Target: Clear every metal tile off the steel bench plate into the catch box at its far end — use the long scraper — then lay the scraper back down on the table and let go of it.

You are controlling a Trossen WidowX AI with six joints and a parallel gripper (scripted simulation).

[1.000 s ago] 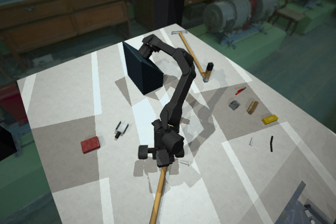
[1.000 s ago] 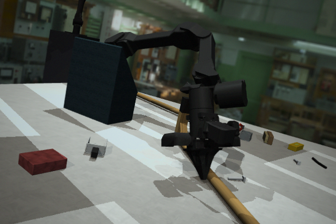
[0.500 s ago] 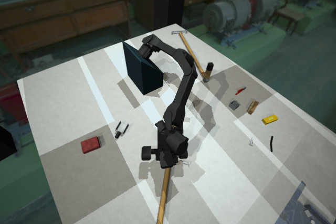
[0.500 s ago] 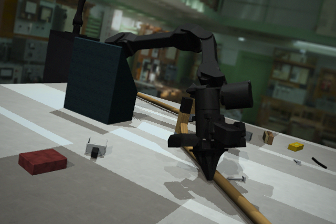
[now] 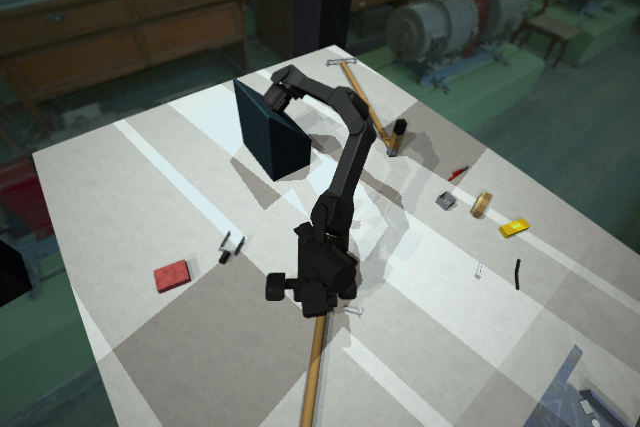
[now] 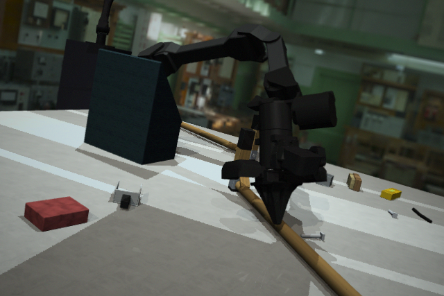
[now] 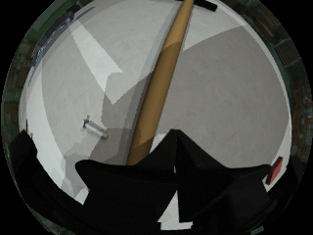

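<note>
Right now the long scraper is 3 cm ahead of my gripper tip, 1 cm to the left of it and 3 cm above it. From my gripper tip the other things lie so: grey box 2 cm ahead, 53 cm to the left, 3 cm below; then grey bracket 26 cm behind, 5 cm to the right, 3 cm below; then red block 29 cm behind, 19 cm to the right, 3 cm below.
</note>
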